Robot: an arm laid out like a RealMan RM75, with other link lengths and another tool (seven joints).
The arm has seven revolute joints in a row. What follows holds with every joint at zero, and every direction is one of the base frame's.
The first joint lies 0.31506 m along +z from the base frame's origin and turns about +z.
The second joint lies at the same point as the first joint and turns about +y.
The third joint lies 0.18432 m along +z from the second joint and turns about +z.
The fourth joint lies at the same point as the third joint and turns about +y.
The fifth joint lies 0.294 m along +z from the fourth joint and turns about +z.
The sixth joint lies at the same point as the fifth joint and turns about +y.
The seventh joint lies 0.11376 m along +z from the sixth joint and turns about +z.
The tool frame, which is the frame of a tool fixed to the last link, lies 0.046 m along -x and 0.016 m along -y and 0.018 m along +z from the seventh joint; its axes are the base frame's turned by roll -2, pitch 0 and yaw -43.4 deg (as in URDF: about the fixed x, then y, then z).
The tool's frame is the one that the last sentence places.
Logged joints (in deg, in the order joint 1, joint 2, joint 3, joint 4, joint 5, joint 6, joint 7), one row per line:
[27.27 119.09 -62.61 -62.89 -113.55 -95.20 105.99]
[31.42 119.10 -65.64 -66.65 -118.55 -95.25 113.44]
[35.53 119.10 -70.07 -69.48 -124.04 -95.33 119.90]
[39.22 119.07 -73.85 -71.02 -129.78 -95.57 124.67]
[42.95 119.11 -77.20 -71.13 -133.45 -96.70 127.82]
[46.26 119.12 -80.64 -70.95 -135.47 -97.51 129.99]
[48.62 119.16 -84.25 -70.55 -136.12 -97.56 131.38]
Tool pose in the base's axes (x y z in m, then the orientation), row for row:
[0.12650 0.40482 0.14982 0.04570 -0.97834 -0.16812 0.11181]
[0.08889 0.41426 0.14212 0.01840 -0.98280 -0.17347 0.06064]
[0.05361 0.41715 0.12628 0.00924 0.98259 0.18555 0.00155]
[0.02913 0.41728 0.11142 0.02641 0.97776 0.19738 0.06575]
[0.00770 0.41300 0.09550 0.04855 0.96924 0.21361 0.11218]
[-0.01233 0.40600 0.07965 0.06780 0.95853 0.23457 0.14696]
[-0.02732 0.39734 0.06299 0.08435 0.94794 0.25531 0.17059]
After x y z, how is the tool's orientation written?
As a quaternion, w x y z.
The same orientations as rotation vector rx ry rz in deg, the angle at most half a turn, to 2 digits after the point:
[-171.15 -29.41 19.56]
[-174.86 -30.86 10.79]
[175.83 33.20 0.28]
[173.10 34.94 11.64]
[169.27 37.30 19.59]
[165.46 40.49 25.37]
[162.03 43.64 29.16]

